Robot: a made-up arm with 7 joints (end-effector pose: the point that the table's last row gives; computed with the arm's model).
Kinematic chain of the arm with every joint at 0, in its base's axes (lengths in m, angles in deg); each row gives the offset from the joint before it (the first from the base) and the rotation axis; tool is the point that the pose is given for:
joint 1: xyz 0 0 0.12 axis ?
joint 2: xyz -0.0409 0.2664 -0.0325 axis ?
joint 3: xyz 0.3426 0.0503 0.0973 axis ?
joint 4: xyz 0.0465 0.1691 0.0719 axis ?
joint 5: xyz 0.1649 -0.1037 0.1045 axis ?
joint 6: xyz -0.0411 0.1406 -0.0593 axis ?
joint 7: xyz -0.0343 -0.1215 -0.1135 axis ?
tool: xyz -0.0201 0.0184 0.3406
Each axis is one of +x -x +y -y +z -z.
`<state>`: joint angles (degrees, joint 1 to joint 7).
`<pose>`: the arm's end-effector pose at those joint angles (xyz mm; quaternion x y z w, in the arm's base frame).
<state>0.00 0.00 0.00 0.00 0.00 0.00 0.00</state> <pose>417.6 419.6 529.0 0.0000 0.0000 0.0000 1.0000</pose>
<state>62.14 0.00 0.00 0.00 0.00 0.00 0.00</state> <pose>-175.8 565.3 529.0 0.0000 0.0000 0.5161 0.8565</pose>
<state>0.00 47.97 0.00 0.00 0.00 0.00 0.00</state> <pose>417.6 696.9 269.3 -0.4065 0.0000 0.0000 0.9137</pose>
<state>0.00 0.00 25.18 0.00 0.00 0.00 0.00</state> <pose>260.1 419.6 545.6 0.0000 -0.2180 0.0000 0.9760</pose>
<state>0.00 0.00 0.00 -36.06 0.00 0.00 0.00</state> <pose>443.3 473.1 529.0 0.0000 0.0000 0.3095 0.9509</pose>
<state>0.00 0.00 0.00 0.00 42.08 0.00 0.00</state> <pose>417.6 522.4 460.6 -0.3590 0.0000 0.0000 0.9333</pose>
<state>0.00 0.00 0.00 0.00 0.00 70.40 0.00</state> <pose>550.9 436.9 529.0 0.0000 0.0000 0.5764 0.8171</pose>
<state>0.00 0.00 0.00 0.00 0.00 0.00 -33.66</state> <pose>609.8 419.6 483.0 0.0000 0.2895 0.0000 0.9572</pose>
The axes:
joint 1: +z
joint 2: -x
joint 3: -y
joint 4: -z
joint 5: -x
joint 6: +z
joint 7: -y

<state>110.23 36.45 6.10 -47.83 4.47 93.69 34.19</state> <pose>-899.9 329.2 259.4 0.1106 -0.1820 -0.8144 0.5398</pose>
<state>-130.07 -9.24 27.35 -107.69 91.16 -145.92 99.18</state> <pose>292.0 -1111.0 198.8 0.6523 0.5179 0.0043 0.5534</pose>
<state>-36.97 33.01 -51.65 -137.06 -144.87 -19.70 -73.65</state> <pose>790.0 500.5 136.1 -0.5296 -0.4843 -0.3280 0.6143</pose>
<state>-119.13 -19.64 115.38 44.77 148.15 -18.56 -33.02</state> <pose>119.2 -252.5 311.7 -0.1166 -0.1384 0.7569 0.6280</pose>
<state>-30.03 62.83 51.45 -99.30 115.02 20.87 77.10</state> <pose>549.1 517.3 250.1 0.2804 0.0193 -0.8844 0.3726</pose>
